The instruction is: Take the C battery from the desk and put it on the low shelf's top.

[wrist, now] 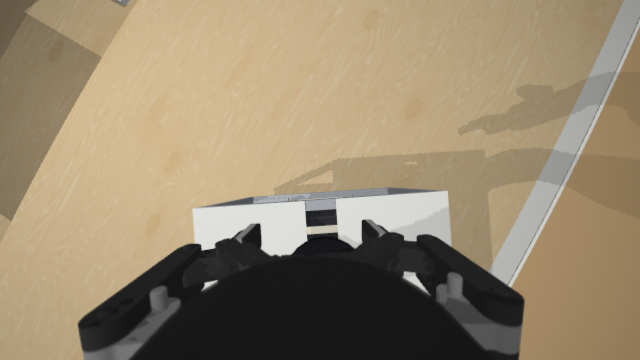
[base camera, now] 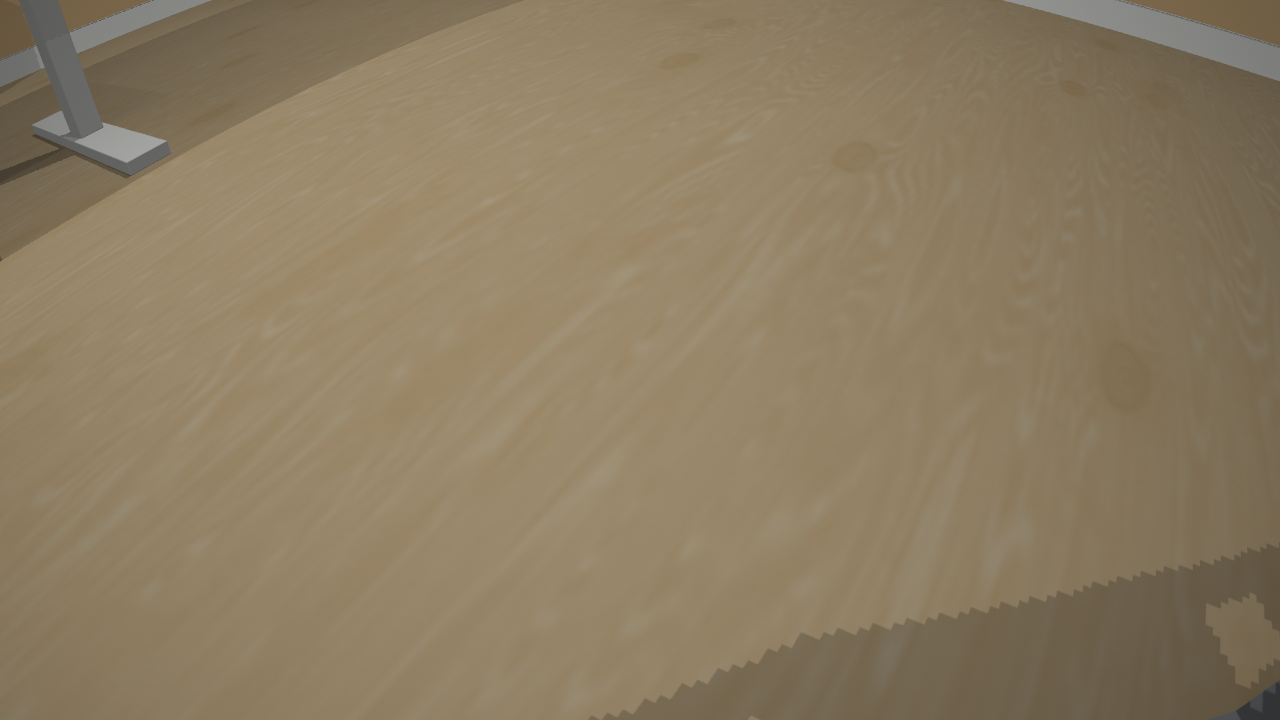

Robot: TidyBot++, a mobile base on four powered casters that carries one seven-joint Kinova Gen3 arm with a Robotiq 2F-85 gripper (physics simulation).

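Frame: origin at the arm's base, x ahead, y left, z up, level; centimetres.
Where they show: gripper, between the fingertips: (wrist: pixel 311 232).
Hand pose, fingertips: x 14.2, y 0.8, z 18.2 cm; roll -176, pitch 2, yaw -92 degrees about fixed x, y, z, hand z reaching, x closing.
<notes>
After its pixels a point has its place.
My gripper (wrist: pixel 311 232) @(x 14.2, y 0.8, z 18.2 cm) is open, its two dark fingers spread wide with no object between them. It hangs above the white top of the robot's own base. The C battery does not show in the base camera view or the wrist view. The low shelf does not show in either view. A grey upright leg on a flat foot (base camera: pixel 100 143) stands at the upper left of the base camera view; whether it belongs to the desk cannot be told. No desk top shows.
The white mobile base (wrist: pixel 395 220) @(x 10.1, y -14.3, z -1.4 cm) is below the gripper. Wooden floor (base camera: pixel 572 358) @(x 51.3, y 4.7, z -39.7 cm) (wrist: pixel 250 100) @(x 54.0, y 25.9, z -39.7 cm) spreads around it, with shadows of the arm and base. A white baseboard (base camera: pixel 1163 26) @(x 174.5, y -147.6, z -34.6 cm) (wrist: pixel 565 150) @(x 24.5, y -99.3, z -35.0 cm) and an orange-brown wall (wrist: pixel 600 250) @(x -6.8, y -79.7, z -15.3 cm) are on the right.
</notes>
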